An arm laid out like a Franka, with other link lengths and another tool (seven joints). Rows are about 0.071 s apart.
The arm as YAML. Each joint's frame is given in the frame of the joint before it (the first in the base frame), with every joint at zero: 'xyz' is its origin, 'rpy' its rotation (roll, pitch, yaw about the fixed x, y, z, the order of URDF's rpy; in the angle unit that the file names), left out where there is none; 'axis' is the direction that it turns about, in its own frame. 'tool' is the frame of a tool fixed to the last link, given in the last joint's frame.
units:
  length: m
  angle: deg
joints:
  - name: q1
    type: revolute
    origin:
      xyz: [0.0, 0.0, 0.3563]
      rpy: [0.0, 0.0, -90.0]
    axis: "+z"
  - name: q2
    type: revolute
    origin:
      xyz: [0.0, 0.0, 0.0]
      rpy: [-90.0, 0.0, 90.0]
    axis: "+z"
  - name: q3
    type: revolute
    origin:
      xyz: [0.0, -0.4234, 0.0]
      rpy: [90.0, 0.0, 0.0]
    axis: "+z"
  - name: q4
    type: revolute
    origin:
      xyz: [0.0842, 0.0, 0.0]
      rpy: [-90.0, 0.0, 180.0]
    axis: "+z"
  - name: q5
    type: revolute
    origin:
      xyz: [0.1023, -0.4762, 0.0]
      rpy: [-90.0, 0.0, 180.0]
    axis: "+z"
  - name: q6
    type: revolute
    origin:
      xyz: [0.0, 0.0, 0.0]
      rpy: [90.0, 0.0, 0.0]
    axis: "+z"
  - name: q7
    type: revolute
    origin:
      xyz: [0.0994, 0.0, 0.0]
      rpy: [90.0, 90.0, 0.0]
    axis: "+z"
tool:
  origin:
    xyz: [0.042, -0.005, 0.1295]
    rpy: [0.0, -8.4, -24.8]
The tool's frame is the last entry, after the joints.
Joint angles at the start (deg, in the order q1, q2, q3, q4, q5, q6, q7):
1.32 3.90 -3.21 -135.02 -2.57 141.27 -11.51
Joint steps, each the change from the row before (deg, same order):
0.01 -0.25 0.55 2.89 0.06 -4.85 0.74
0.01 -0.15 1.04 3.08 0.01 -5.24 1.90
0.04 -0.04 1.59 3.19 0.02 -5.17 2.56
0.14 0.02 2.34 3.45 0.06 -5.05 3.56
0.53 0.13 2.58 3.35 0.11 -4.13 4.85
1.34 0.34 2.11 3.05 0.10 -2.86 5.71
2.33 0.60 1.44 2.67 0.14 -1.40 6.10
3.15 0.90 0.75 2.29 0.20 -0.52 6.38
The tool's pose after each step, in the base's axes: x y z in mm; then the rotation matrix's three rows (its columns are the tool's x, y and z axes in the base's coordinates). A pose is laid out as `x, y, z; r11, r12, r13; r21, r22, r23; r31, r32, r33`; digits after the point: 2 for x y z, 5 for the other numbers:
603.98, 25.22, 373.74; -0.58047, 0.80851, 0.09678; 0.79435, 0.58838, -0.15107; -0.17908, -0.01081, -0.98377
613.75, 36.06, 394.21; -0.57189, 0.81808, 0.06063; 0.80448, 0.57377, -0.15361; -0.16045, -0.03907, -0.98627
622.82, 53.60, 415.43; -0.56106, 0.82737, 0.02582; 0.81509, 0.55763, -0.15713; -0.14440, -0.06711, -0.98724
631.42, 81.10, 439.31; -0.54632, 0.83757, -0.00322; 0.82681, 0.53868, -0.16192; -0.13388, -0.09112, -0.98680
638.74, 116.56, 463.01; -0.51996, 0.85393, -0.02096; 0.84385, 0.50971, -0.16768; -0.13250, -0.10488, -0.98562
644.36, 156.79, 483.77; -0.48425, 0.87453, -0.02652; 0.86384, 0.47308, -0.17314; -0.13887, -0.10675, -0.98454
648.00, 201.74, 500.44; -0.44499, 0.89534, -0.01869; 0.88322, 0.43533, -0.17436; -0.14798, -0.09410, -0.98450
648.75, 249.07, 511.52; -0.40195, 0.91561, -0.00912; 0.90269, 0.39457, -0.17165; -0.15356, -0.07723, -0.98512

